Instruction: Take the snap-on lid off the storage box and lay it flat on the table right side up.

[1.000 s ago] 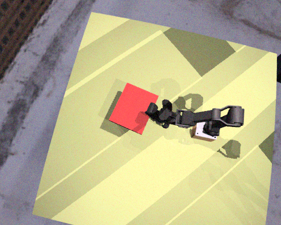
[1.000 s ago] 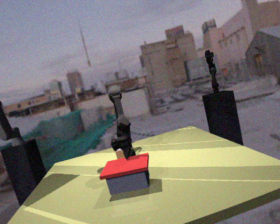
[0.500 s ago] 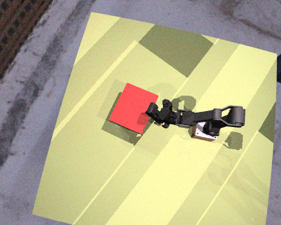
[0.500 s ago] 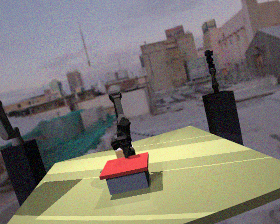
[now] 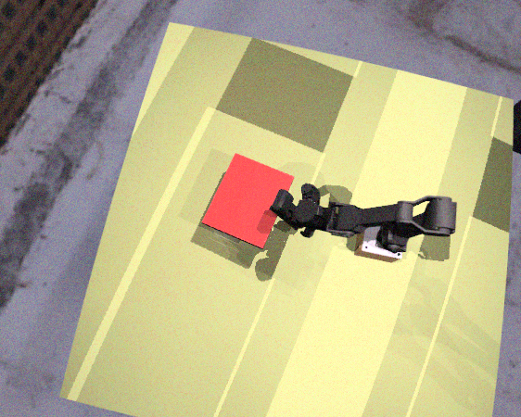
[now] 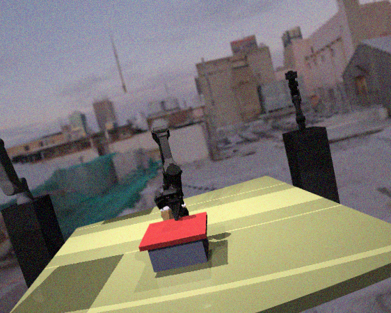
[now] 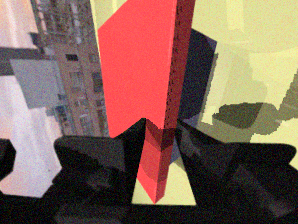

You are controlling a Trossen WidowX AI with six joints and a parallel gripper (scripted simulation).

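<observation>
Now: gripper tip 8 cm short of the red lid. Round my gripper tip: storage box 8 cm ahead, 6 cm below.
</observation>
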